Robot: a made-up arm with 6 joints.
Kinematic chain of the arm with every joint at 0, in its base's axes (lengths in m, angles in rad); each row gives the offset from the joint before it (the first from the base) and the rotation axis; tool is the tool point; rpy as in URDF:
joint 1: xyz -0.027 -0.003 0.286 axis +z
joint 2: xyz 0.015 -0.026 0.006 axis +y
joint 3: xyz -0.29 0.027 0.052 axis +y
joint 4: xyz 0.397 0.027 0.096 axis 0.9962 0 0.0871
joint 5: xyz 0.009 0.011 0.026 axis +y
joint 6: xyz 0.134 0.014 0.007 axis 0.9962 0 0.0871
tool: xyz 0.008 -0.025 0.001 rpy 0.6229 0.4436 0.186
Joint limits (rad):
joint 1: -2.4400..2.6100
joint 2: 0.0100..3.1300
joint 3: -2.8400..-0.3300
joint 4: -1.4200..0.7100
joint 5: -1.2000..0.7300
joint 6: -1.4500..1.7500
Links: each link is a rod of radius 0.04 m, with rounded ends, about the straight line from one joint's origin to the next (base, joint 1, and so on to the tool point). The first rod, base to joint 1, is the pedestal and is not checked.
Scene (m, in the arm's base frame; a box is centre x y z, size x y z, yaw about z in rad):
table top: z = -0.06
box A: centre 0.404 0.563 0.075 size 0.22 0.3 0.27 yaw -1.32
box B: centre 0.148 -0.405 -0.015 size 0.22 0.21 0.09 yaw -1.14
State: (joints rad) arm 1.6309 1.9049 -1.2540 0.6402 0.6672 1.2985
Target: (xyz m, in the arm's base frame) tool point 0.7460 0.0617 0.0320
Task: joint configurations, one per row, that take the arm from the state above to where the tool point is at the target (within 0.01 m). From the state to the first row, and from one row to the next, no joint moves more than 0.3 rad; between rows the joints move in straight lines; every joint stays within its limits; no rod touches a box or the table.
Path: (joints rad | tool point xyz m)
1: 1.3484 1.9736 -1.4419 0.5673 0.4160 1.3355 | 0.0465 0.6646 0.3285
2: 1.0659 2.0423 -1.6298 0.4945 0.1648 1.3726 | 0.2750 0.6638 0.3951
3: 0.7835 2.1109 -1.8177 0.4216 -0.0863 1.4096 | 0.4891 0.5726 0.4749
4: 0.5316 2.3392 -1.8784 0.5122 -0.0599 1.3687 | 0.6420 0.4402 0.3300
5: 0.2797 2.5675 -1.9391 0.6027 -0.0334 1.3278 | 0.7324 0.2597 0.1804
6: 0.0278 2.7958 -1.9998 0.6933 -0.0070 1.2869 | 0.7460 0.0617 0.0320

